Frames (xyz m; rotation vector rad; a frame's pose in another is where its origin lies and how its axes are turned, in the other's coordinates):
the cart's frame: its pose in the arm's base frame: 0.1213 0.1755 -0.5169 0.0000 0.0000 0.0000
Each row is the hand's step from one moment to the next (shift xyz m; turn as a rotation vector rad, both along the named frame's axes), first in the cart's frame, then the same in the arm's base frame.
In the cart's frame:
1: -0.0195 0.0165 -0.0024 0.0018 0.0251 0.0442
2: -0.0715 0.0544 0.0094 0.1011 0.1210 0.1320
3: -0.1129 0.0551 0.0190 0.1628 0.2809 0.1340
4: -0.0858 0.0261 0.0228 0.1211 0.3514 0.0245
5: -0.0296 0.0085 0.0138 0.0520 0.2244 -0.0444
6: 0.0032 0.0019 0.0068 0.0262 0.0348 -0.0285
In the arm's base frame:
1: -0.0195 0.0165 -0.0024 0.0018 0.0251 0.0442
2: -0.0715 0.0544 0.0094 0.1011 0.1210 0.1320
3: -0.1129 0.0551 0.0190 0.1628 0.2809 0.1340
4: -0.0858 0.0261 0.0228 0.1211 0.3514 0.0245
5: -0.0296 0.0085 0.0138 0.0520 0.2244 -0.0444
6: 0.0032 0.0019 0.0068 0.0262 0.0348 -0.0285

